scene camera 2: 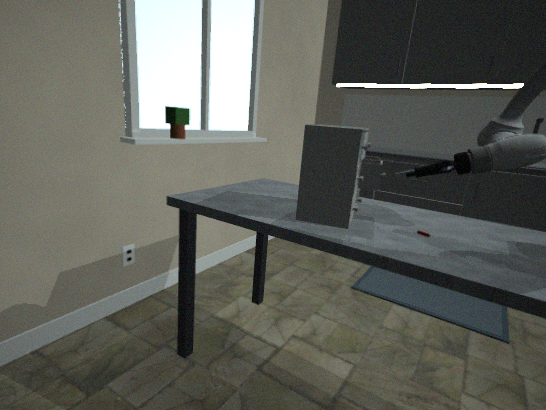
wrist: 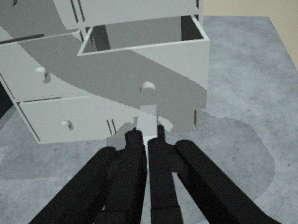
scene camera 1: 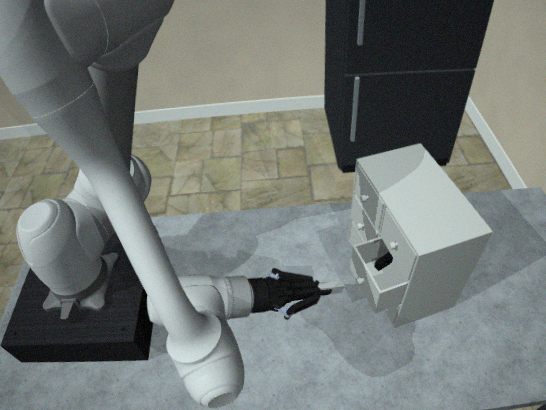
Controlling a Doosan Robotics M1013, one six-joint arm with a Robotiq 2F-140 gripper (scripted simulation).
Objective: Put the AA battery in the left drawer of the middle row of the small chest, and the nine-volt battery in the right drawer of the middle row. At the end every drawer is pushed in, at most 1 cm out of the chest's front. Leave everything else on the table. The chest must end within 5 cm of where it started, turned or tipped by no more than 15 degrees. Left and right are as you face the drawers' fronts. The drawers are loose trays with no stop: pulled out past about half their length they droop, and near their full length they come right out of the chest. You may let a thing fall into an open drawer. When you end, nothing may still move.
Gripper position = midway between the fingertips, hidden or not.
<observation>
I see my gripper (scene camera 1: pixel 341 287), a small white chest (scene camera 1: pixel 448 235), a drawer (wrist: pixel 45 115), a drawer (scene camera 1: pixel 371 250) and a drawer (scene camera 1: pixel 370 199).
My gripper also shows in scene camera 2 (scene camera 2: pixel 396 177) and in the wrist view (wrist: pixel 149 118).
</observation>
